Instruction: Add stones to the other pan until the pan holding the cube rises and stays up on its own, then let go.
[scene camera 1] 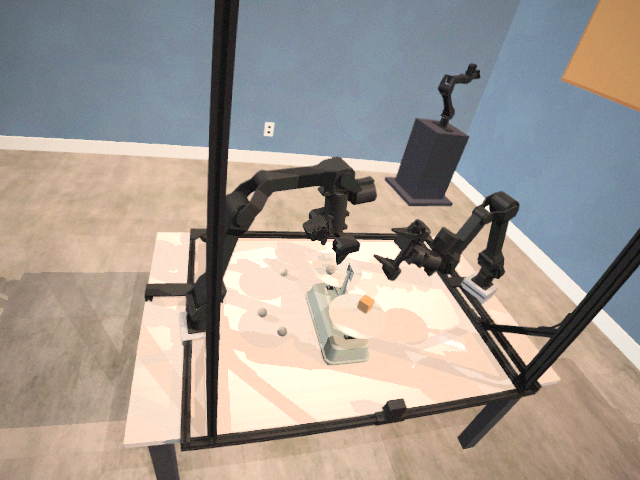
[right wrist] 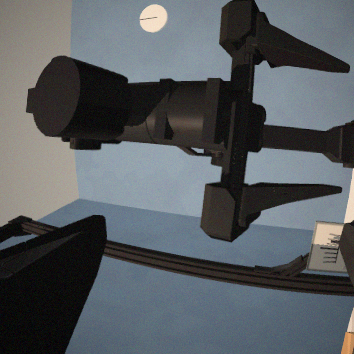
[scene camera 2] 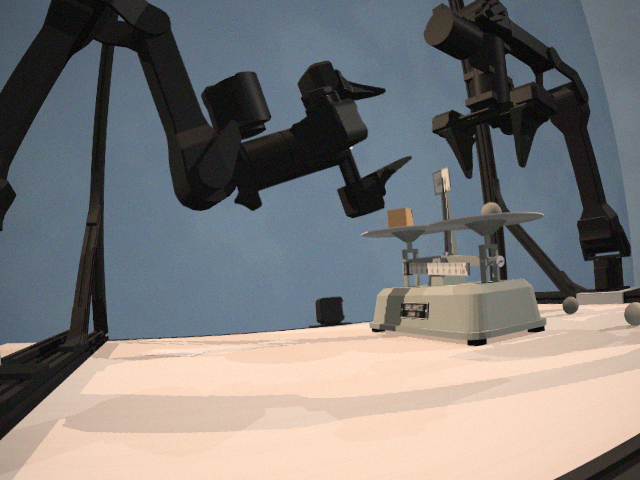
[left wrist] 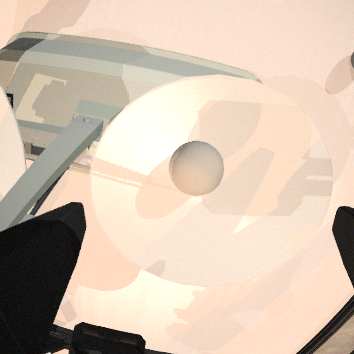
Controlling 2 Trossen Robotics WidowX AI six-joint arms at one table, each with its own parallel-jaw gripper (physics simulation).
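Pixels of known places: left gripper, fingertip midpoint: (scene camera 1: 330, 254) (right wrist: 347, 127) (scene camera 2: 494, 172) (left wrist: 215, 218); right gripper, fingertip midpoint: (scene camera 1: 382, 242) (right wrist: 230, 233) (scene camera 2: 397, 123); left arm's base, origin of the base link: (scene camera 1: 199, 323) (scene camera 2: 609, 290); right arm's base, origin of the base link: (scene camera 1: 481, 282).
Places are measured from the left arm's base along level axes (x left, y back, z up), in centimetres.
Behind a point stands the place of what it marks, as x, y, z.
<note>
The orange cube (scene camera 1: 366, 303) @[-15.1, -39.5, 16.4] (scene camera 2: 399, 217) @[-12.9, -41.3, 15.1] rests on one pan (scene camera 1: 351, 322) @[-17.9, -34.7, 13.4] (scene camera 2: 376, 233) @[-17.5, -42.6, 13.3] of the pale green balance (scene camera 1: 321, 315) @[-6.0, -33.2, 3.1] (scene camera 2: 449, 307) @[0.8, -45.2, 2.2]. One grey stone (scene camera 1: 329, 269) @[0.8, -35.9, 14.5] (scene camera 2: 490, 208) @[2.3, -37.8, 14.0] (left wrist: 197, 168) @[1.5, -36.1, 14.9] rests near the middle of the other pan (scene camera 2: 524, 217) @[7.5, -37.4, 12.1] (left wrist: 270, 250) @[7.5, -42.9, 12.3]. In scene camera 2 the beam looks near level, with the cube's pan lower in the picture. My left gripper (scene camera 1: 330, 251) @[2.1, -35.8, 19.0] (scene camera 2: 496, 170) @[2.1, -35.8, 19.0] (left wrist: 215, 218) @[2.1, -35.8, 19.0] is open and empty above the stone's pan. My right gripper (scene camera 1: 385, 243) @[-2.3, -48.2, 25.4] (scene camera 2: 397, 124) @[-2.3, -48.2, 25.4] is open and empty, above and beside the cube's pan.
Three loose stones lie on the table left of the balance in scene camera 1: one stone (scene camera 1: 283, 272) @[16.8, -28.8, 0.0] at the back, another stone (scene camera 1: 262, 312) @[0.7, -17.8, 0.2] and a third stone (scene camera 1: 281, 331) @[-7.1, -21.3, 0.2] nearer. The upright pointer plate (scene camera 1: 349, 270) @[-6.5, -37.4, 20.4] (scene camera 2: 442, 180) @[-5.7, -38.4, 19.4] (right wrist: 327, 245) @[-6.2, -38.0, 19.9] stands between the grippers. Dark frame rails edge the table.
</note>
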